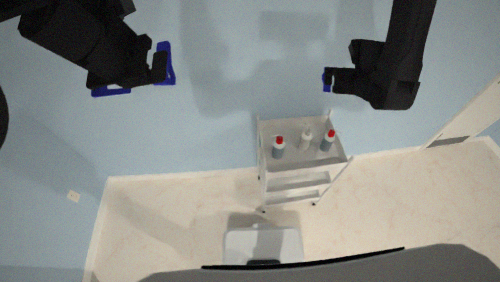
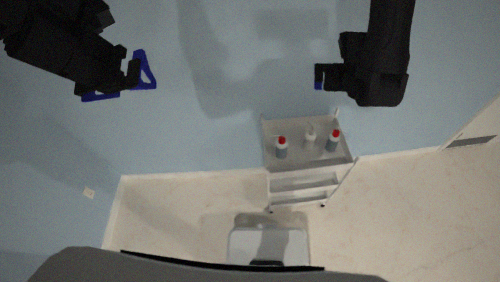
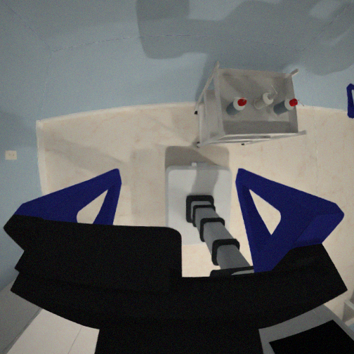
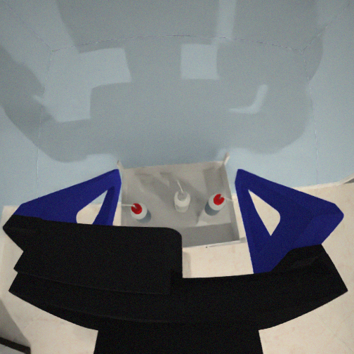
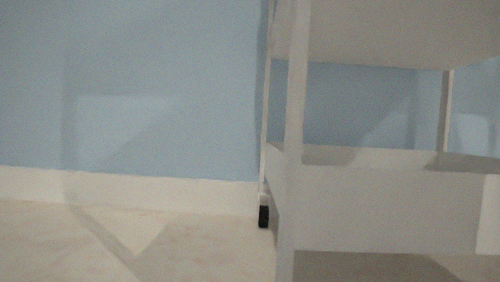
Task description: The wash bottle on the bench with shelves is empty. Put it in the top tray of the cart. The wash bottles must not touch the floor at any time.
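Observation:
A white wash bottle stands upright in the top tray of the white cart. Beside it stand two red-capped bottles with bluish contents, one on the left and one on the right. My left gripper is open and empty, left of the cart. My right gripper is open and empty, above the cart and apart from the bottles. The bench with shelves does not show.
The cart stands close to the blue wall. My white base is on the floor in front of it. A pale door with a grey grille is at the right. A wall outlet is at the left.

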